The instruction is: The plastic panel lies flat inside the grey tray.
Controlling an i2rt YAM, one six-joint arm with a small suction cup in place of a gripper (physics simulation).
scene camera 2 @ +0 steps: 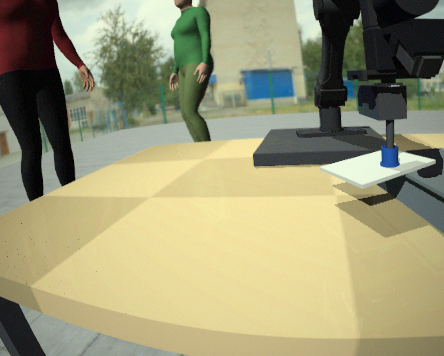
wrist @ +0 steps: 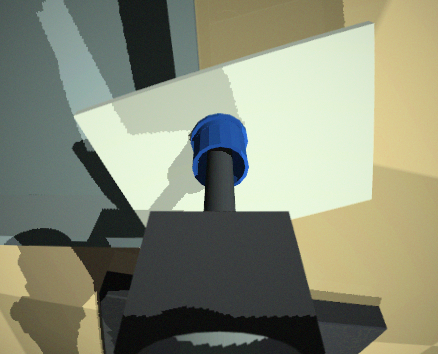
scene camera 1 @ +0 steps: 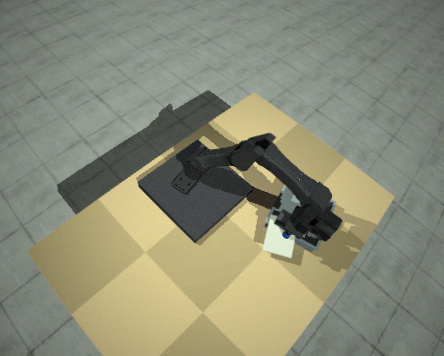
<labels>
A pale plastic panel shows in scene camera 2, in the wrist view and in scene camera 1 (274, 242). A grey tray shows in scene camera 2, in the wrist view (65, 196) and in scene camera 1. The same spot on the grey tray: (scene camera 2: 412, 189) is (scene camera 1: 295, 239). The same spot on the pale plastic panel: (scene camera 2: 364, 171) is (wrist: 308, 120).
</labels>
